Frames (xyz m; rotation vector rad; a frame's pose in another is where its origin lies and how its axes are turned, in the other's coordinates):
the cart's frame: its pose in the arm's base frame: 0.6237 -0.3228 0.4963 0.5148 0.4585 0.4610
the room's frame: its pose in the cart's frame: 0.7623 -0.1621 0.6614 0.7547 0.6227 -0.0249
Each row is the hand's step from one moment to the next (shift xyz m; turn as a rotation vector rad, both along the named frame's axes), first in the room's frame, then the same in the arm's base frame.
Working: the room's frame: its pose in the arm's base frame: 1.6260 -0.2877 0.6935 1.0955 1.2581 0.4102

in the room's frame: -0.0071 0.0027 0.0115 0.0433 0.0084 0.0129
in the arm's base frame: 0.0089 -0.0092 0.0052 0.0280 0.0318 -0.0179
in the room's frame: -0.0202 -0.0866 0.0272 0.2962 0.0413 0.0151
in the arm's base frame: -0.0079 -0.0679 -0.0631 0.1206 0.2414 -0.1298
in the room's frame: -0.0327 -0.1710 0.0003 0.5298 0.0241 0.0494
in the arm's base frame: -0.0614 -0.1055 -0.1242 0.2210 0.3988 -0.2753
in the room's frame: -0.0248 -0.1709 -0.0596 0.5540 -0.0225 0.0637
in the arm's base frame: -0.1127 -0.0735 -0.1236 0.2277 0.3895 -0.3285
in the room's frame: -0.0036 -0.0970 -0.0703 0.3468 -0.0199 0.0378
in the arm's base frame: -0.0934 -0.0180 -0.0730 0.1389 0.2420 -0.2103
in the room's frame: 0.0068 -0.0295 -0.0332 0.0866 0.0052 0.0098
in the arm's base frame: -0.0365 0.0057 -0.0256 0.0381 0.0650 -0.0441
